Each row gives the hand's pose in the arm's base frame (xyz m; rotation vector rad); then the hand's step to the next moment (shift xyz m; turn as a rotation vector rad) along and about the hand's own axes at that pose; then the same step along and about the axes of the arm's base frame.
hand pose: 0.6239 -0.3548 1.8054 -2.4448 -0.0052 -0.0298
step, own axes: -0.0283 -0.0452 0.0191 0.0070 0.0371 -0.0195
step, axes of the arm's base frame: -0.0284 0.0470 0.0137 0.0070 -0.0410 -0.0087
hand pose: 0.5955 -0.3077 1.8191 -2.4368 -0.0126 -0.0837
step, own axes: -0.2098 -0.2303 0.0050 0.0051 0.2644 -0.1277
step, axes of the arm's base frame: -0.2163 0.1816 0.1316 0.0061 -0.2843 -0.0734
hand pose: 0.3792 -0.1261 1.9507 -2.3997 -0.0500 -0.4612
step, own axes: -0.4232 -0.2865 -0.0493 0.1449 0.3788 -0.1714
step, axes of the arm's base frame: -0.4566 0.2242 0.0693 0.1412 -0.4117 -0.0664
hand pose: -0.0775 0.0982 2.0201 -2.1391 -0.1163 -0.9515
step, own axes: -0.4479 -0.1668 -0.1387 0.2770 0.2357 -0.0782
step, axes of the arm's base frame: -0.4643 0.1162 -0.1364 0.2385 -0.2766 0.0710
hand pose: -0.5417 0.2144 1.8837 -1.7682 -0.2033 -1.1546
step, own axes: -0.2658 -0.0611 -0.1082 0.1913 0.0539 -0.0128
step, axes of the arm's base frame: -0.2439 0.0366 -0.1590 0.1261 -0.1030 0.1147
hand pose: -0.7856 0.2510 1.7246 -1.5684 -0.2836 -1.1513
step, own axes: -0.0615 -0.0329 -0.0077 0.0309 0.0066 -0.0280
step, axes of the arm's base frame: -0.0575 0.0286 -0.0283 0.0056 -0.0380 0.0175
